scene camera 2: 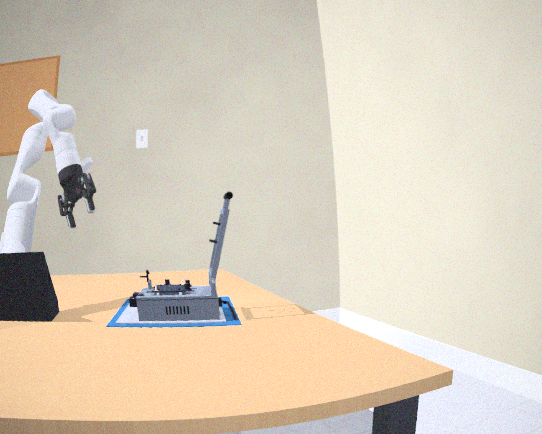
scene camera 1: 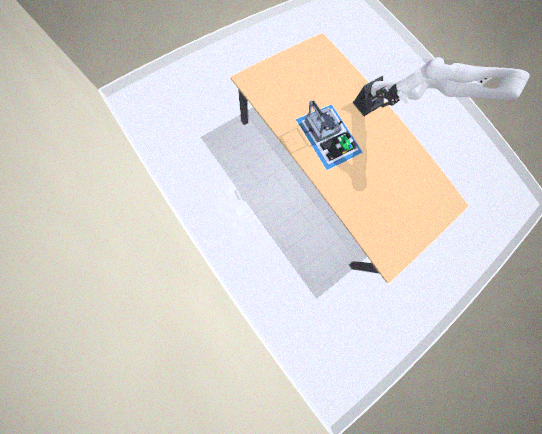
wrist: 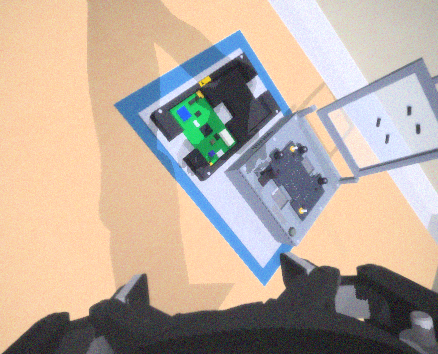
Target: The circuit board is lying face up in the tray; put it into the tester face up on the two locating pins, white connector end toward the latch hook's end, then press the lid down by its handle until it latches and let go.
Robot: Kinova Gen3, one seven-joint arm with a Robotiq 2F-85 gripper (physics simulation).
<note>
My gripper (scene camera 2: 82, 220) is open and holds nothing. Also in view: a lid (scene camera 2: 224, 213) and a dark plate with pins (wrist: 305, 191).
The lid is seen too in the wrist view (wrist: 379, 127). My gripper is seen too in the wrist view (wrist: 216, 278).
</note>
